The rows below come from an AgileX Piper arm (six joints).
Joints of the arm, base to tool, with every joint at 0 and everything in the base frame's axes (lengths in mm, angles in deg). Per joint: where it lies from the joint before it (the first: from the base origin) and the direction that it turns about. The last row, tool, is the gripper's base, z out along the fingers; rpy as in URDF.
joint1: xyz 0 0 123 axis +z
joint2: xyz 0 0 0 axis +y
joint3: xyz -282.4 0 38.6 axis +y
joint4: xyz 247.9 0 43.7 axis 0.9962 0 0.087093
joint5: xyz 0 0 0 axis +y
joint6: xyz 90.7 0 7.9 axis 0.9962 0 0.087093
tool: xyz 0 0 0 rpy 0 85.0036 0
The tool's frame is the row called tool.
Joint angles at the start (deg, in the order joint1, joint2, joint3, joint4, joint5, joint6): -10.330 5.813 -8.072 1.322 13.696 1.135
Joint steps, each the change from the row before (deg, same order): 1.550 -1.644 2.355 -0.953 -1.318 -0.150; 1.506 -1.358 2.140 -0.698 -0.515 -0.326; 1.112 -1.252 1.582 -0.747 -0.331 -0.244; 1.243 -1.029 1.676 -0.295 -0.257 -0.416; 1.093 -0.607 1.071 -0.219 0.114 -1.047; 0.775 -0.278 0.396 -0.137 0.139 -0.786; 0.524 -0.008 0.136 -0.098 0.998 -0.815; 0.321 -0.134 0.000 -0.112 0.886 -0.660
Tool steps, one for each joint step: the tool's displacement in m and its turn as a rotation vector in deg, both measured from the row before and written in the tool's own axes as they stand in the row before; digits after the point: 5 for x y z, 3 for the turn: 0.01018 0.00078 0.00006 -1.326 -0.560 -1.242; 0.01046 0.00104 0.00035 -1.347 0.287 -1.165; 0.00760 0.00082 -0.00001 -0.958 -0.006 -1.094; 0.00845 0.00124 0.00054 -1.189 0.368 -0.844; 0.00587 0.00114 0.00047 -1.059 0.540 -1.393; 0.00225 0.00081 0.00013 -0.750 0.216 -1.018; 0.00233 0.00058 0.00014 -0.545 1.089 -0.984; 0.00128 0.00033 -0.00017 -0.326 0.726 -0.817
